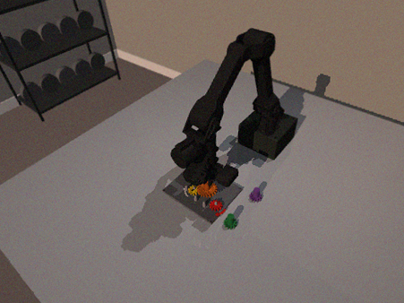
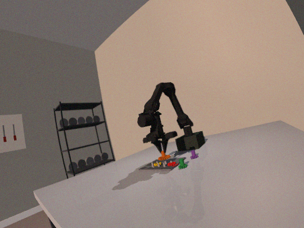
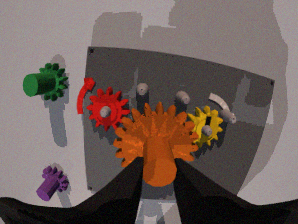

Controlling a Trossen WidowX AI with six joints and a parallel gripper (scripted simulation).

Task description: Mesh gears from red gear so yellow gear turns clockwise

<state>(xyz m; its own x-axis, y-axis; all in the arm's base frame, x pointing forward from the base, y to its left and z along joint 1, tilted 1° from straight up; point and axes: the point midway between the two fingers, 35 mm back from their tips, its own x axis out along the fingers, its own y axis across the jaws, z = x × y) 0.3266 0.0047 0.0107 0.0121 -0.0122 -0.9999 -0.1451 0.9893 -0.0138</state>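
Now: the grey board 1 cm behind my gripper tip, 3 cm to the right of it and 6 cm below it. From my gripper tip the other things lie so: yellow gear 1 cm ahead, 5 cm to the right, 5 cm below; orange gear 1 cm below; red gear 1 cm ahead, 5 cm to the left, 5 cm below.
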